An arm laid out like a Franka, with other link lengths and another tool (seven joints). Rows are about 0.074 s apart.
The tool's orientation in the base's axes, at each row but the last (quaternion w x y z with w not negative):
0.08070, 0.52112, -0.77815, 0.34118
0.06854, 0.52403, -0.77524, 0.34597
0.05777, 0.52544, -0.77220, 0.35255
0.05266, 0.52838, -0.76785, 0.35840
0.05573, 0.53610, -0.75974, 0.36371
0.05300, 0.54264, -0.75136, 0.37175
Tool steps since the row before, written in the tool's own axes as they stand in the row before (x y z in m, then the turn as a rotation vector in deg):
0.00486, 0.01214, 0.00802, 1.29, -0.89, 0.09
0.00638, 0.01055, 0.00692, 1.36, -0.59, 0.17
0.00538, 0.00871, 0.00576, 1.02, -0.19, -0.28
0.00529, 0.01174, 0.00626, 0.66, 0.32, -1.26
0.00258, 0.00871, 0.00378, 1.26, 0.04, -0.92
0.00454, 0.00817, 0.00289, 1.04, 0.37, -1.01
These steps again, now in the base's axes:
-0.01083, -0.00589, -0.00913, 0.22, -1.23, 0.95
-0.01011, -0.00686, -0.00711, -0.05, -1.27, 0.78
-0.00818, -0.00590, -0.00603, -0.37, -0.65, 0.77
-0.01041, -0.00572, -0.00799, -0.93, 0.31, 1.07
-0.00738, -0.00291, -0.00582, -0.84, -0.41, 1.25
-0.00789, -0.00420, -0.00398, -1.07, -0.13, 1.04

